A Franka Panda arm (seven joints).
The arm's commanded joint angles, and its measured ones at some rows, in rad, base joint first. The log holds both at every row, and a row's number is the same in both.
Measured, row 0: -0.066 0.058 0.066 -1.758 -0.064 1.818 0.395
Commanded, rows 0 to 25: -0.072 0.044 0.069 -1.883 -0.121 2.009 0.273; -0.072 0.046 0.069 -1.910 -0.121 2.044 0.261; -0.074 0.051 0.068 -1.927 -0.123 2.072 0.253; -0.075 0.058 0.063 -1.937 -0.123 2.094 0.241; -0.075 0.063 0.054 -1.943 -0.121 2.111 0.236; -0.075 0.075 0.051 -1.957 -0.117 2.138 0.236; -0.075 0.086 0.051 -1.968 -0.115 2.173 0.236; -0.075 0.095 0.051 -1.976 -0.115 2.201 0.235; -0.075 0.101 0.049 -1.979 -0.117 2.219 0.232; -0.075 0.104 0.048 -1.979 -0.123 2.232 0.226; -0.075 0.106 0.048 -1.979 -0.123 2.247 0.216; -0.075 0.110 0.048 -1.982 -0.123 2.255 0.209; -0.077 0.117 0.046 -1.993 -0.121 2.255 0.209; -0.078 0.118 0.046 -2.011 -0.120 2.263 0.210; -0.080 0.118 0.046 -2.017 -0.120 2.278 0.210; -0.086 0.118 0.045 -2.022 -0.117 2.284 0.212; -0.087 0.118 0.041 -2.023 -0.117 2.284 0.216; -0.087 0.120 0.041 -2.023 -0.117 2.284 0.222; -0.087 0.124 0.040 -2.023 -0.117 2.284 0.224; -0.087 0.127 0.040 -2.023 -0.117 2.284 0.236; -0.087 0.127 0.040 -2.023 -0.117 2.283 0.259; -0.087 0.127 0.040 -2.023 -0.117 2.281 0.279; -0.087 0.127 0.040 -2.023 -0.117 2.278 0.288; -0.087 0.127 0.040 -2.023 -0.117 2.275 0.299; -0.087 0.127 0.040 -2.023 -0.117 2.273 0.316; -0.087 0.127 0.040 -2.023 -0.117 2.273 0.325
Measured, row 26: -0.086 0.130 0.037 -2.013 -0.105 2.262 0.276
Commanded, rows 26 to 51: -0.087 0.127 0.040 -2.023 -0.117 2.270 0.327; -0.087 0.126 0.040 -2.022 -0.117 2.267 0.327; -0.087 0.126 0.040 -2.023 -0.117 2.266 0.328; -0.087 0.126 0.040 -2.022 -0.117 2.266 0.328; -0.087 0.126 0.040 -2.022 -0.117 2.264 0.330; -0.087 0.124 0.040 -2.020 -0.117 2.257 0.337; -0.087 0.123 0.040 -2.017 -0.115 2.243 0.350; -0.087 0.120 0.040 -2.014 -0.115 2.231 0.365; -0.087 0.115 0.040 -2.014 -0.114 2.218 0.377; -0.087 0.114 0.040 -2.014 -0.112 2.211 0.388; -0.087 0.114 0.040 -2.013 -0.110 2.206 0.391; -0.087 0.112 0.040 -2.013 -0.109 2.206 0.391; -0.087 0.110 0.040 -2.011 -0.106 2.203 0.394; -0.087 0.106 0.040 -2.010 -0.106 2.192 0.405; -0.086 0.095 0.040 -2.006 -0.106 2.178 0.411; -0.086 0.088 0.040 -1.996 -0.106 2.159 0.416; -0.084 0.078 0.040 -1.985 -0.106 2.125 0.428; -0.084 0.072 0.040 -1.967 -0.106 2.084 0.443; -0.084 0.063 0.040 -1.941 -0.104 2.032 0.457; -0.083 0.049 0.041 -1.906 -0.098 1.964 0.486; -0.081 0.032 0.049 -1.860 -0.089 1.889 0.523; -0.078 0.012 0.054 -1.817 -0.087 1.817 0.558; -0.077 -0.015 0.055 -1.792 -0.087 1.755 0.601; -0.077 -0.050 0.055 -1.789 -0.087 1.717 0.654; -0.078 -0.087 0.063 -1.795 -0.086 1.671 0.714; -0.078 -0.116 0.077 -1.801 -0.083 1.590 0.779
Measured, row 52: -0.078 -0.024 0.051 -1.795 -0.097 1.746 0.623
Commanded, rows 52 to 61: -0.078 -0.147 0.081 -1.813 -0.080 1.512 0.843; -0.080 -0.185 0.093 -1.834 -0.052 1.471 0.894; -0.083 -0.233 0.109 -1.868 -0.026 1.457 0.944; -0.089 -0.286 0.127 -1.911 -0.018 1.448 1.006; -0.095 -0.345 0.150 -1.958 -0.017 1.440 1.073; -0.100 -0.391 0.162 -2.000 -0.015 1.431 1.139; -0.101 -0.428 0.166 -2.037 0.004 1.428 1.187; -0.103 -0.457 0.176 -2.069 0.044 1.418 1.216; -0.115 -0.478 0.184 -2.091 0.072 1.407 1.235; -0.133 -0.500 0.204 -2.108 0.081 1.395 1.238
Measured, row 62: -0.081 -0.395 0.160 -2.001 0.025 1.414 1.180
